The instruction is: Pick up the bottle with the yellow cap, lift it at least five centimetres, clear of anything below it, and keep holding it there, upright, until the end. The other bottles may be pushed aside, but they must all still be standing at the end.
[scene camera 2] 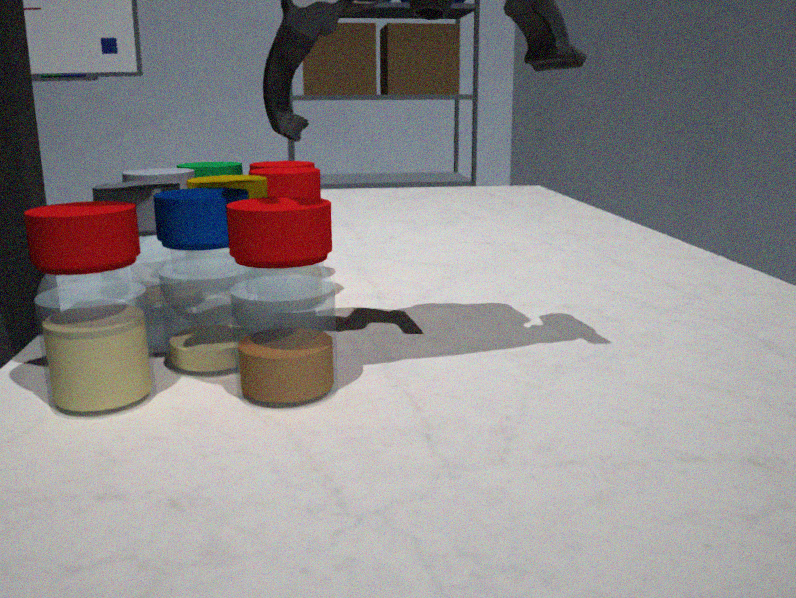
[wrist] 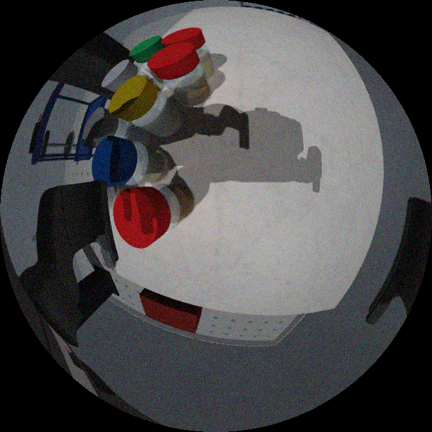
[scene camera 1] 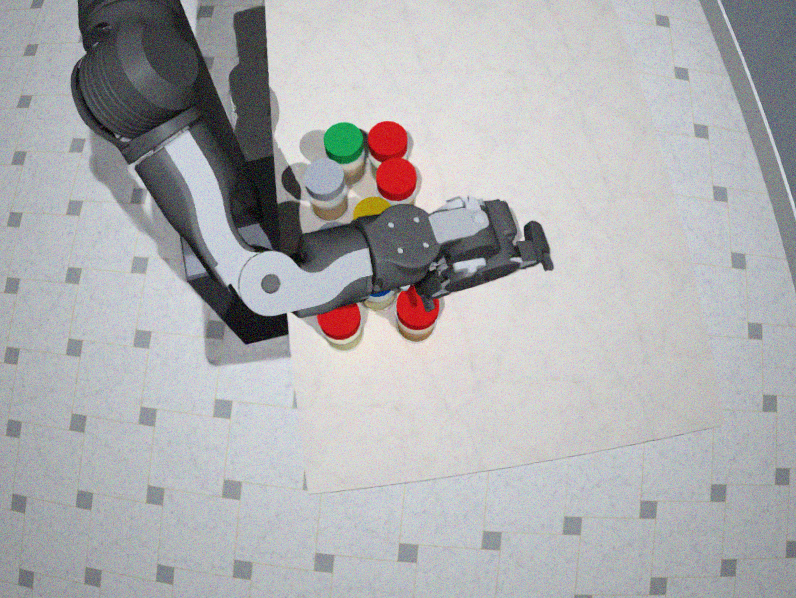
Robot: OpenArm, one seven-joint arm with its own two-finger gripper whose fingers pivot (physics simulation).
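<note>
The bottle with the yellow cap (scene camera 1: 371, 209) (scene camera 2: 252, 187) (wrist: 133, 98) stands upright among the others; the arm partly covers it in scene camera 1, and nearer bottles hide its body in scene camera 2. My gripper (scene camera 1: 487, 285) (scene camera 2: 424, 97) (wrist: 227, 253) is open and empty, its fingers wide apart. It is above the caps and to the right of the bottle group in scene camera 2. One finger hangs over the near red-capped bottle (scene camera 1: 416, 312) (scene camera 2: 279, 231) (wrist: 142, 217). The blue-capped bottle (scene camera 1: 380, 295) (scene camera 2: 193, 218) (wrist: 113, 161) stands between that one and the yellow-capped bottle.
Two red-capped bottles (scene camera 1: 387, 140) (scene camera 1: 395, 178) (wrist: 184, 39) (wrist: 174, 60), a green-capped one (scene camera 1: 343, 141) (wrist: 146, 49) and a grey-capped one (scene camera 1: 324, 180) (wrist: 119, 75) stand beyond. Another grey-capped bottle (scene camera 2: 137, 191) (wrist: 100, 127) is close behind the blue. A red-capped bottle (scene camera 1: 339, 321) (scene camera 2: 83, 238) stands at the near left.
</note>
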